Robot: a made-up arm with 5 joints.
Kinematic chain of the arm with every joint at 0, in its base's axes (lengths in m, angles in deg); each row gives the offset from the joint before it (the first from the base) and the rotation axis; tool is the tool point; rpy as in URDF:
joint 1: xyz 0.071 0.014 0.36 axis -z
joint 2: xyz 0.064 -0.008 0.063 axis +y
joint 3: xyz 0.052 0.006 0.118 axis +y
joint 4: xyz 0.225 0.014 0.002 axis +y
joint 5: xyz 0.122 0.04 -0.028 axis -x
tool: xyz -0.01 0.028 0.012 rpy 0 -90 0
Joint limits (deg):
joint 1: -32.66..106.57
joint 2: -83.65..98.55
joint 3: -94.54..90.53
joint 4: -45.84..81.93
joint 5: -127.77..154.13
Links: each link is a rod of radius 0.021 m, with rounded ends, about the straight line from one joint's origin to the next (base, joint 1, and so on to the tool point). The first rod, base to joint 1, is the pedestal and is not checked.
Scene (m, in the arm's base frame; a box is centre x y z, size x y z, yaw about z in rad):
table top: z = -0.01
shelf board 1: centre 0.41 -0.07 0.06 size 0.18 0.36 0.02 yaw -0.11
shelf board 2: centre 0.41 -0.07 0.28 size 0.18 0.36 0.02 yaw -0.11
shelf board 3: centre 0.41 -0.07 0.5 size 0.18 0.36 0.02 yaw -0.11
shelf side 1: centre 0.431 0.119 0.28 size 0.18 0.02 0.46 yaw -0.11
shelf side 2: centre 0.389 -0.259 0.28 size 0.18 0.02 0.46 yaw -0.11
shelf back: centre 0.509 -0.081 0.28 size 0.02 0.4 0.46 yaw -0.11
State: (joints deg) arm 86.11 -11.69 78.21 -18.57 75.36
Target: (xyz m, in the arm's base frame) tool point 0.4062 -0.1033 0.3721
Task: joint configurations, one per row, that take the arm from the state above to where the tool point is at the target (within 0.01 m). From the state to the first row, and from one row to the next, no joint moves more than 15 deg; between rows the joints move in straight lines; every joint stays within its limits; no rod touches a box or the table.
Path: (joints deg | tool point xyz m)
1: 80.04 -19.34 76.41 -4.29 77.20 | 0.1786 -0.1943 0.2428
2: 73.96 -26.99 74.62 9.99 79.05 | 0.1996 -0.1831 0.2638
3: 67.89 -34.64 72.82 24.27 80.89 | 0.2178 -0.1659 0.2880
4: 61.82 -42.29 71.03 38.55 82.73 | 0.2317 -0.1432 0.3146
5: 55.74 -49.95 69.23 52.83 84.57 | 0.2400 -0.1159 0.3429
6: 49.67 -57.60 67.43 67.11 86.42 | 0.2414 -0.0851 0.3721
7: 47.01 -53.70 66.61 54.04 84.15 | 0.2651 -0.0963 0.3620
8: 44.36 -49.79 65.78 40.97 81.88 | 0.2901 -0.1054 0.3555
9: 41.71 -45.89 64.95 27.90 79.62 | 0.3155 -0.1117 0.3526
10: 39.05 -41.99 64.13 14.82 77.35 | 0.3407 -0.1149 0.3531
11: 36.40 -38.09 63.30 1.75 75.09 | 0.3648 -0.1146 0.3568
12: 33.74 -34.18 62.47 -11.32 72.82 | 0.3869 -0.1107 0.3633
13: 31.09 -30.28 61.64 -24.39 70.55 | 0.4062 -0.1033 0.3721

